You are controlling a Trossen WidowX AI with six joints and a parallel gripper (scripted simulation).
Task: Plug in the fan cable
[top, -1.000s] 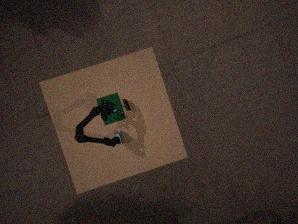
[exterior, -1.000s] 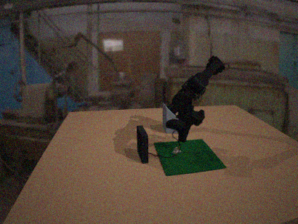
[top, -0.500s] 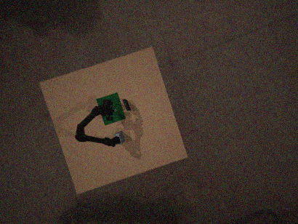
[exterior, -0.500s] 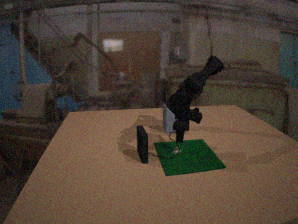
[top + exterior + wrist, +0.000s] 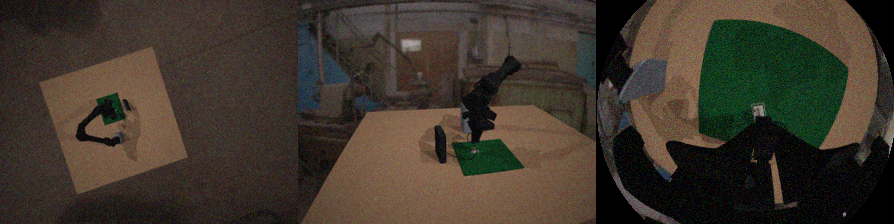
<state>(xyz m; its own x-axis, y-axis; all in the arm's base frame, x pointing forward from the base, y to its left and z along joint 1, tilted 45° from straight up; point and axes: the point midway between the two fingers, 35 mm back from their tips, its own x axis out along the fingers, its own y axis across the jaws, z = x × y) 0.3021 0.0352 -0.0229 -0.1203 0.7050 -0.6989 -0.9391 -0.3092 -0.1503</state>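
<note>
My gripper tip is now 10 mm to the left of the white fan header and 60 mm above it. Round my gripper tip: green board: 30 mm ahead, 40 mm to the left, 80 mm below; then black fan: 30 mm ahead, 150 mm to the right; then dark plug: 10 mm to the right, 10 mm above.
</note>
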